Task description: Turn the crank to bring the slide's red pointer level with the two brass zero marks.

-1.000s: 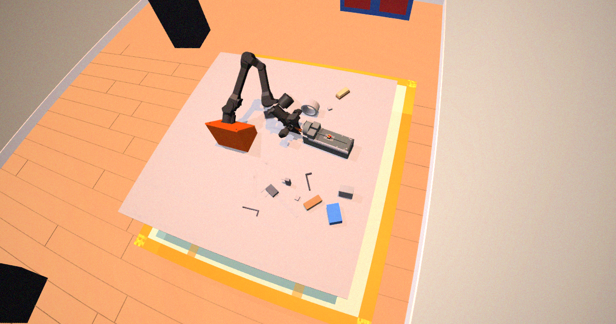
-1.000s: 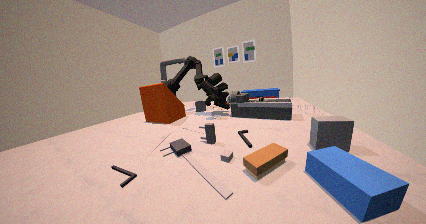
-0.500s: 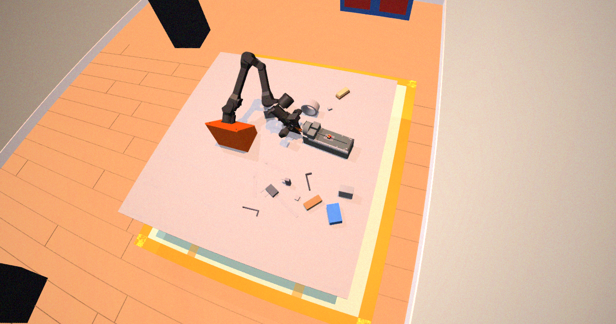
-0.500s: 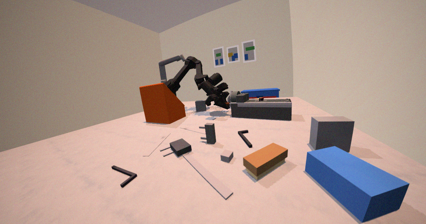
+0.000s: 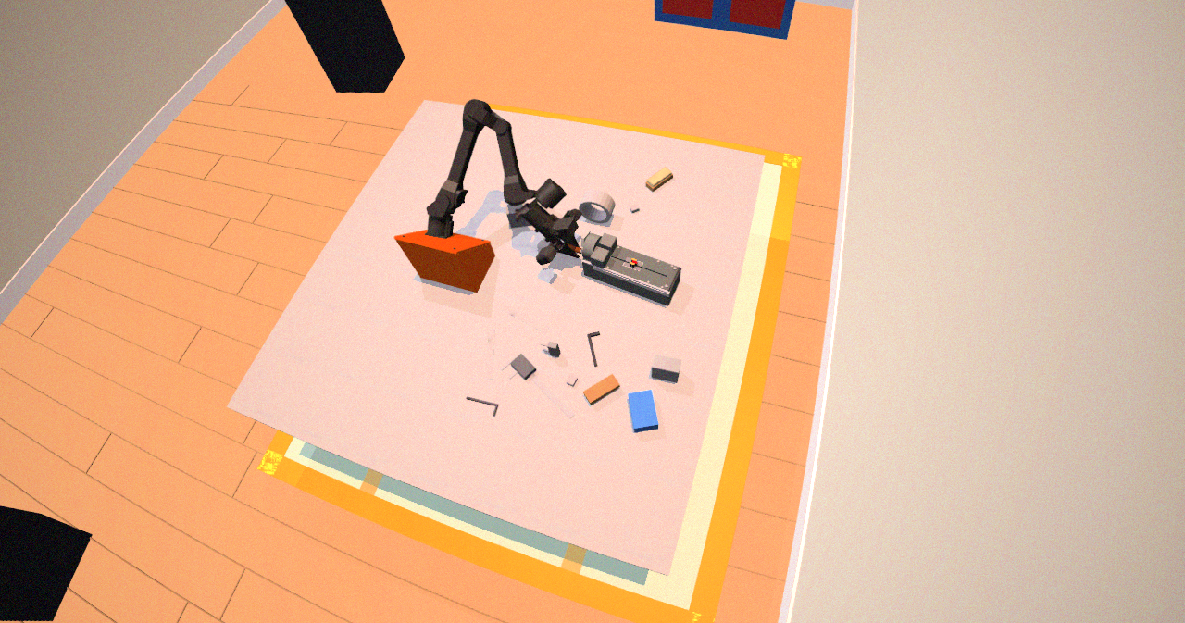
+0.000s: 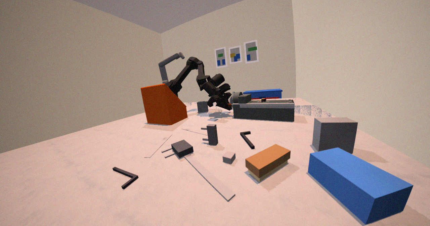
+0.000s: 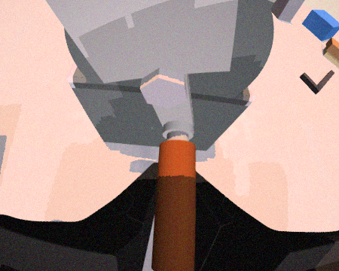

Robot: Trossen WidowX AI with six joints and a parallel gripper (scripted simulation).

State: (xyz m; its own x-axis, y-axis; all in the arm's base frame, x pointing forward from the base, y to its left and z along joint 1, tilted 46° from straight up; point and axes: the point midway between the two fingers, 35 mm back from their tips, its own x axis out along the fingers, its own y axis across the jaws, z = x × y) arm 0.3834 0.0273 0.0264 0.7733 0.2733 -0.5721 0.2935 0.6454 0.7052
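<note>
Right now the crank handle is 3 cm above my gripper tip, 2 cm behind it and 1 cm to the left of it. Also, from my gripper tip: red pointer (16 cm ahead, 5 cm above, 4 cm to the right); blue block (43 cm to the right, 24 cm ahead, 2 cm below).
</note>
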